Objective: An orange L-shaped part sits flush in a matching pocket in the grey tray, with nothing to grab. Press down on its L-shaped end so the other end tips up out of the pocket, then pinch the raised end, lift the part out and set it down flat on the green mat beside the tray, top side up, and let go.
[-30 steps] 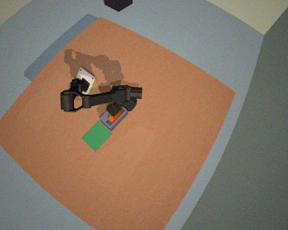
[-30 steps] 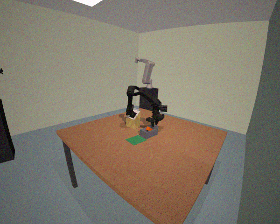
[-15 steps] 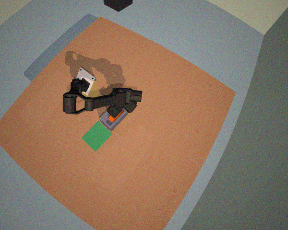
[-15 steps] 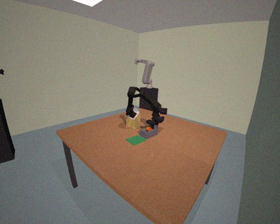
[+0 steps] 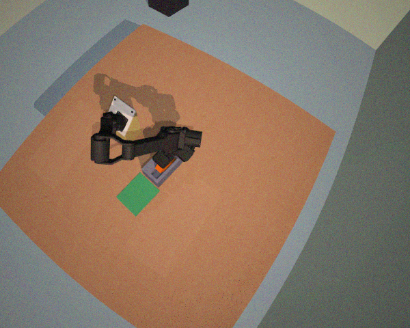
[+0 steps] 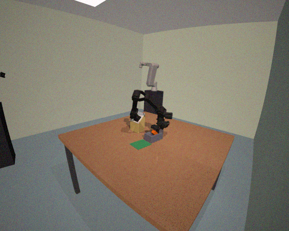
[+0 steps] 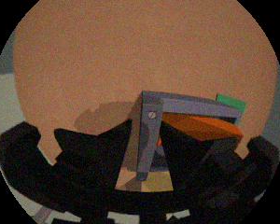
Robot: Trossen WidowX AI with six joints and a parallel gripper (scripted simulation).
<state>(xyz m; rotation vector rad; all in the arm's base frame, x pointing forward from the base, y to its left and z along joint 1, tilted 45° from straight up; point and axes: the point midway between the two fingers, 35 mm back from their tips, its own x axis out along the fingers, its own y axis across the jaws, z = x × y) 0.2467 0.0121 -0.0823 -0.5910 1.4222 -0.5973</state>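
Right now my gripper tip is 4 cm to the left of the orange L-shaped part and 1 cm past it. From my gripper tip the other things lie so: green mat 22 cm to the right, 5 cm below, 1 cm behind.
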